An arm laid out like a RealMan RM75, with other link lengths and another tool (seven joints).
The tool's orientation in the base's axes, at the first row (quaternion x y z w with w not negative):
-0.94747, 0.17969, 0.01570, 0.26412
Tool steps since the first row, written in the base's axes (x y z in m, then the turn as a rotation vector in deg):
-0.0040, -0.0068, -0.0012, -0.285, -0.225, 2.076
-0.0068, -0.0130, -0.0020, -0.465, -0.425, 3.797
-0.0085, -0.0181, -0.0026, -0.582, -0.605, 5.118
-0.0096, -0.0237, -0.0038, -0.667, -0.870, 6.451
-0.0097, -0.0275, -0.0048, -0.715, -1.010, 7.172
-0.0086, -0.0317, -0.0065, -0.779, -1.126, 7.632
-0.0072, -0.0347, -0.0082, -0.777, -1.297, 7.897
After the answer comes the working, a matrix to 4 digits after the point.
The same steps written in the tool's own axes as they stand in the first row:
-0.0013, 0.0074, -0.0027, -0.451, -0.749, -1.918
-0.0018, 0.0137, -0.0053, -0.767, -1.379, -3.511
-0.0016, 0.0187, -0.0075, -0.981, -1.848, -4.746
-0.0006, 0.0241, -0.0094, -1.139, -2.267, -6.032
0.0007, 0.0276, -0.0104, -1.227, -2.496, -6.726
0.0033, 0.0314, -0.0110, -1.306, -2.609, -7.184
0.0058, 0.0342, -0.0110, -1.280, -2.605, -7.498

The tool's axes in the first row as the columns of a matrix, in the base's axes (rounded; the answer above uses it unrounded):
0.9349, -0.3488, 0.0652
-0.3322, -0.7959, 0.5061
-0.1247, -0.4949, -0.8600

